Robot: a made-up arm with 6 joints. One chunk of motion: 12 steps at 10 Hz.
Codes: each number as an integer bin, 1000 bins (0 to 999) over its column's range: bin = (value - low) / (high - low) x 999, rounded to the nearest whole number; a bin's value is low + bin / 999 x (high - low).
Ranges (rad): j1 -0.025..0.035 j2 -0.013..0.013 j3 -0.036..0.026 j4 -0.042..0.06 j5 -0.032..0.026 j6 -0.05..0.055
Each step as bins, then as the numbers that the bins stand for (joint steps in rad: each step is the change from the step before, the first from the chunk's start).
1 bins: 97 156 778 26 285 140
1 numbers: -0.01917 -0.00894 0.01228 -0.03935 -0.01545 -0.03529
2 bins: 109 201 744 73 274 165
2 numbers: -0.01845 -0.00777 0.01017 -0.03455 -0.01609 -0.03266
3 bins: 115 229 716 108 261 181
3 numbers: -0.01809 -0.00704 0.00844 -0.03097 -0.01685 -0.03098
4 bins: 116 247 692 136 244 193
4 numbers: -0.01803 -0.00657 0.00695 -0.02811 -0.01783 -0.02971
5 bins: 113 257 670 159 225 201
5 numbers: -0.01821 -0.00631 0.00558 -0.02577 -0.01894 -0.02887
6 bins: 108 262 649 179 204 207
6 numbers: -0.01851 -0.00618 0.00428 -0.02372 -0.02016 -0.02824
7 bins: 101 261 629 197 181 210
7 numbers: -0.01893 -0.00621 0.00304 -0.02189 -0.02149 -0.02793
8 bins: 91 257 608 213 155 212
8 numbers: -0.01953 -0.00631 0.00173 -0.02025 -0.02300 -0.02772
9 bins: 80 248 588 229 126 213
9 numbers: -0.02020 -0.00655 0.00049 -0.01862 -0.02468 -0.02761
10 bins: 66 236 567 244 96 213
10 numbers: -0.02104 -0.00686 -0.00081 -0.01709 -0.02643 -0.02761
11 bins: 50 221 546 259 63 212
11 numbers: -0.02200 -0.00725 -0.00211 -0.01556 -0.02834 -0.02772
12 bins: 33 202 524 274 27 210
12 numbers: -0.02302 -0.00774 -0.00348 -0.01402 -0.03043 -0.02793
